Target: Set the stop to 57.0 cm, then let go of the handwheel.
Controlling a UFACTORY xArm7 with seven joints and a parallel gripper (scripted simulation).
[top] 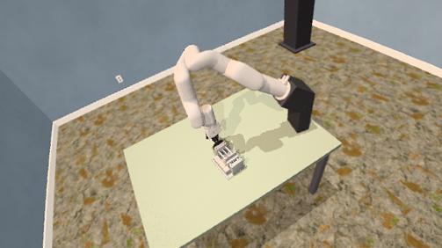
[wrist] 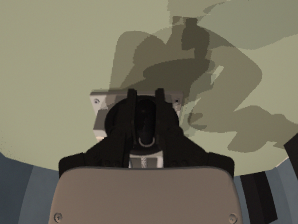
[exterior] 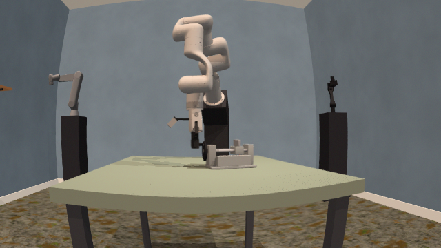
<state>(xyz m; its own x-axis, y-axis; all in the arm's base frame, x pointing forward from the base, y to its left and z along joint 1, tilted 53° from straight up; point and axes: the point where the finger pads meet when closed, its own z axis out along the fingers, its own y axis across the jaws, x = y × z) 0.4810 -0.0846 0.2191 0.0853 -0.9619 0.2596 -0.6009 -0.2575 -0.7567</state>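
The black handwheel lies 2 cm to the left of my hand and 1 cm below it. The rest, counted from my hand: grey stop block (19 cm to the left, 2 cm below, 1 cm behind).
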